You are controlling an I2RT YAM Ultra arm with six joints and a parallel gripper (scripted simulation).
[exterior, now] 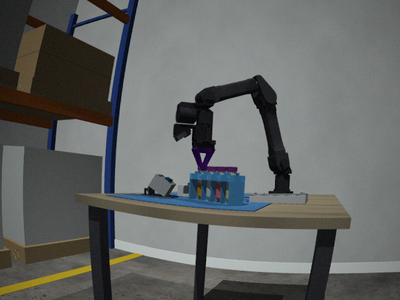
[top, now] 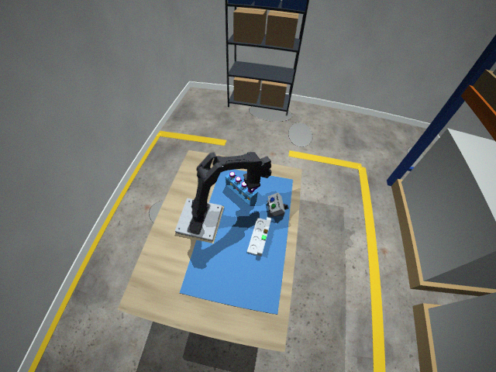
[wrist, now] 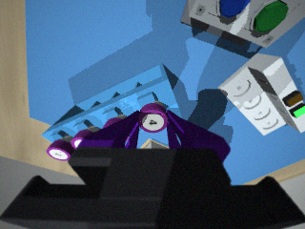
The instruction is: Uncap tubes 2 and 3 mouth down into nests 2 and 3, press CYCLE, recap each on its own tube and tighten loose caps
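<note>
Now: hand 150 mm short of the green key, 40 mm to the left of it and 50 mm above it. The rest, counted from my hand: grey key desk 160 mm ahead, 20 mm to the right, 60 mm below; then blue key 130 mm ahead, 50 mm below.
</note>
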